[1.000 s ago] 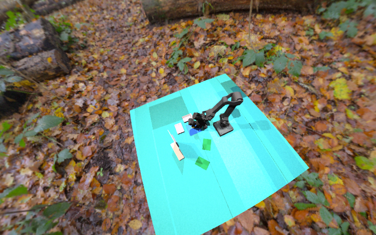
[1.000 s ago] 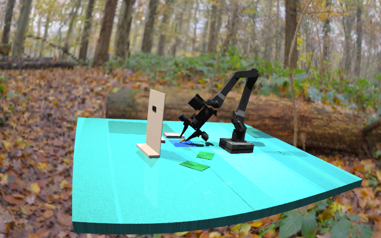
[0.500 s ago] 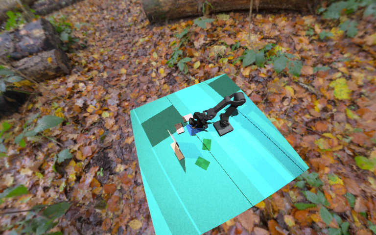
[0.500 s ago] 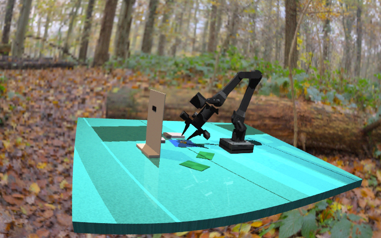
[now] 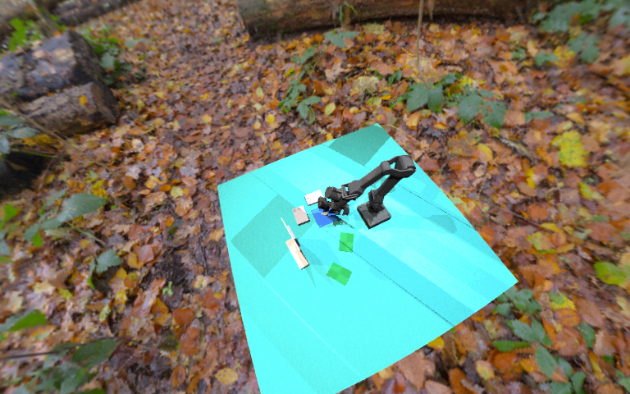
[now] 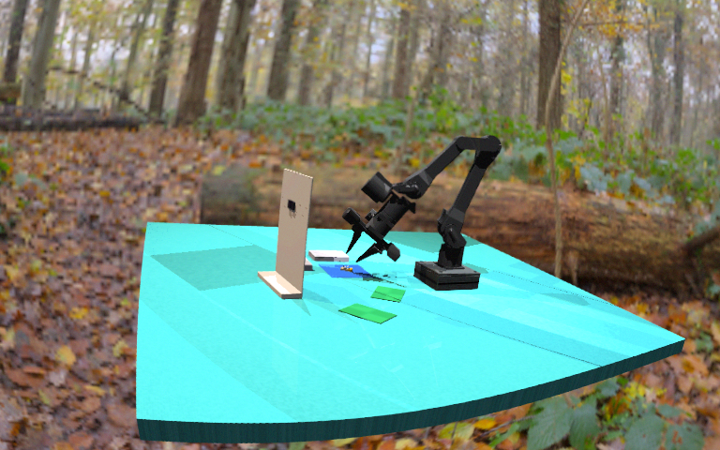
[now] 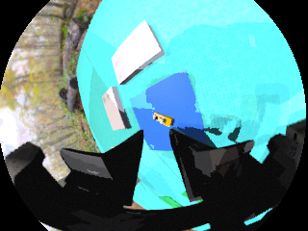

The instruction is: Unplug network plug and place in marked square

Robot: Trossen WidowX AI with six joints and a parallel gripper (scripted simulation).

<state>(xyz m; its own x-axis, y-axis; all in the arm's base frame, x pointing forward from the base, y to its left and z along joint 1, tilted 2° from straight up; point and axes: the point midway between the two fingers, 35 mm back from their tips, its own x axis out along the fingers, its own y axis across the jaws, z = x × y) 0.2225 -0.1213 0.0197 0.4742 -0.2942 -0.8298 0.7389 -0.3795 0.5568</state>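
Now: the network plug 30 mm below my gripper tip, 10 mm to the right of it and 10 mm ahead of it. From my gripper tip the other things lie so: blue square 40 mm below, 10 mm to the right, 10 mm ahead; then tan upright panel 230 mm ahead, 110 mm to the left, 80 mm above.
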